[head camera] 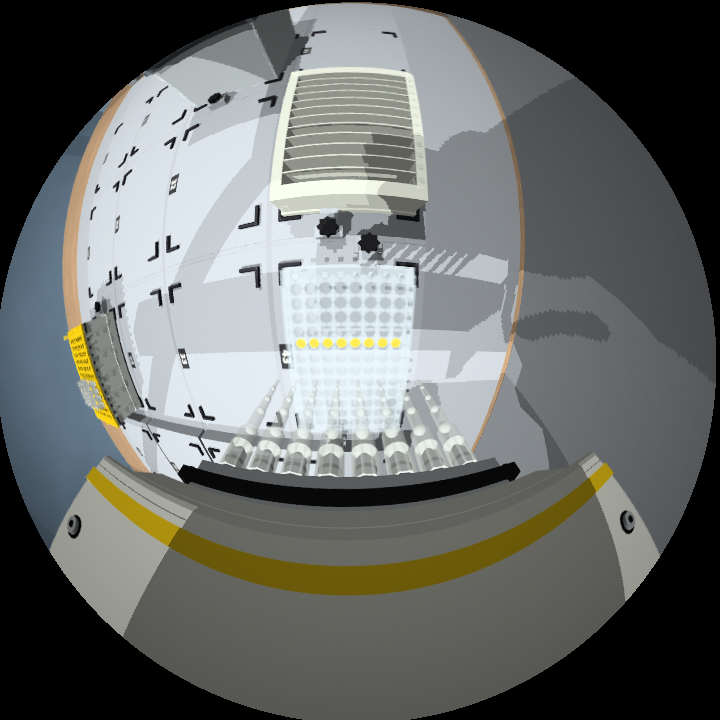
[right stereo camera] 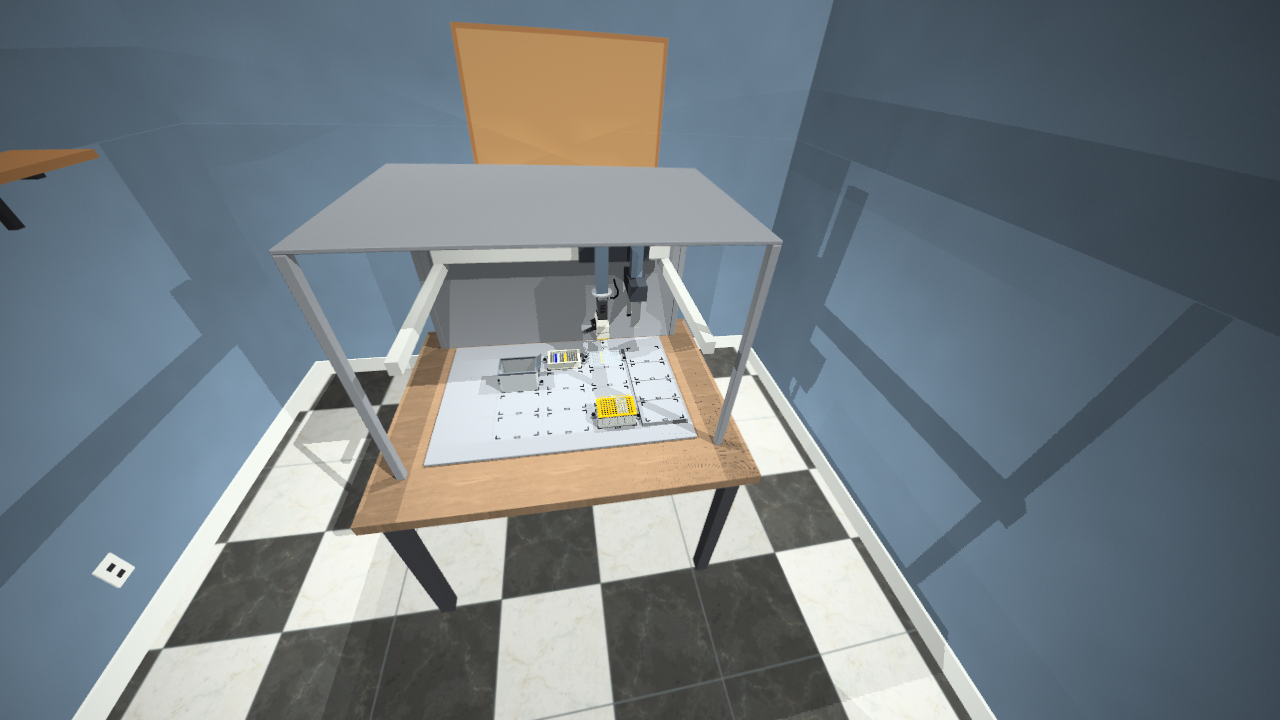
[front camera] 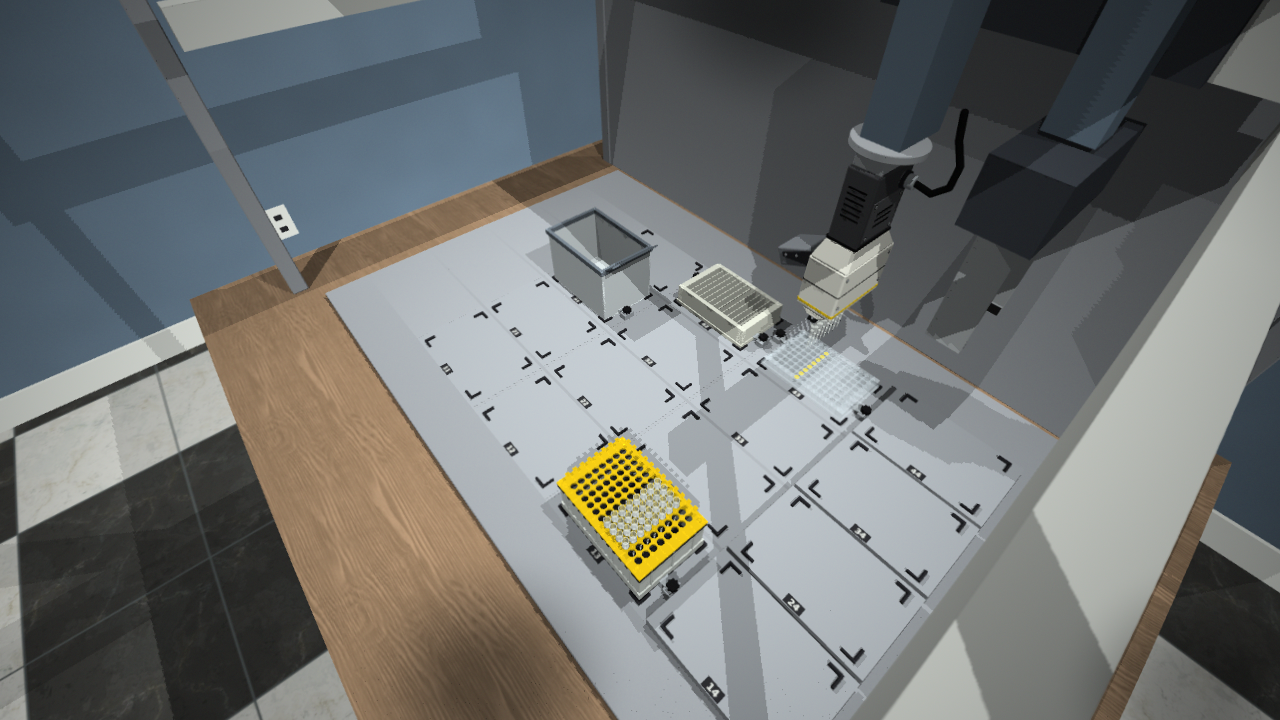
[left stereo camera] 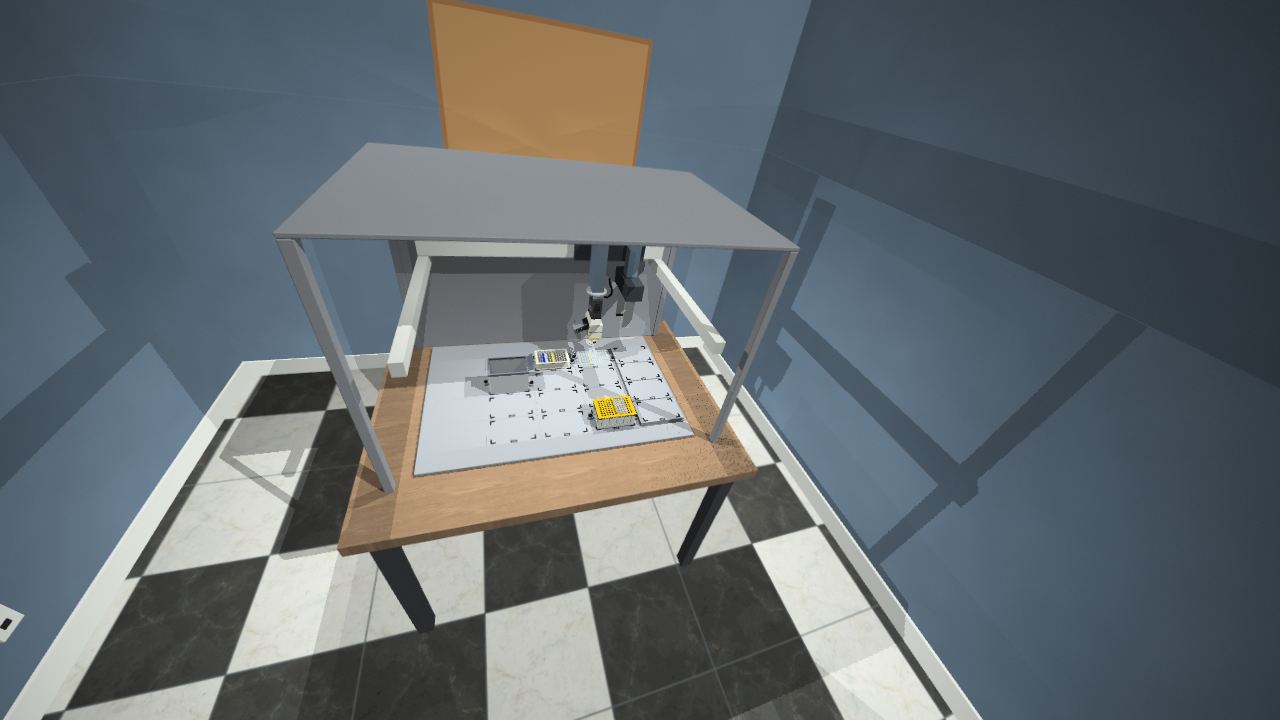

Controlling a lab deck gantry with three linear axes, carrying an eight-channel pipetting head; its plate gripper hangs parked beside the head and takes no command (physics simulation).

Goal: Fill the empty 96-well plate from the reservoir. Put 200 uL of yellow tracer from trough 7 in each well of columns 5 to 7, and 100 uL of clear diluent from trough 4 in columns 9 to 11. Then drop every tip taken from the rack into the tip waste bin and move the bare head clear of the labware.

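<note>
The pipetting head (front camera: 848, 268) (head camera: 349, 580) carries eight pale tips (front camera: 821, 324) (head camera: 330, 450), which are above the far part of the 96-well plate (front camera: 845, 404) (head camera: 413, 302). The tips show no yellow. One column of yellow wells (front camera: 811, 365) (head camera: 341, 343) crosses the plate near its middle. The reservoir (front camera: 759, 329) (head camera: 349, 200) stands beside the plate; blue and yellow show in it in the stereo views. The yellow tip rack (front camera: 640, 574) (head camera: 107, 415) holds a block of clear tips among empty holes. The plate gripper (front camera: 1042, 201) hangs parked beside the head; its fingers are unclear.
The grey tip waste bin (front camera: 577, 275) (head camera: 221, 70) (right stereo camera: 519, 380) stands beyond the reservoir, with high walls. Small black knobs (front camera: 626, 310) (head camera: 327, 227) stick up beside the labware. Grey frame posts (left stereo camera: 344, 376) (right stereo camera: 742, 358) stand at the table's corners.
</note>
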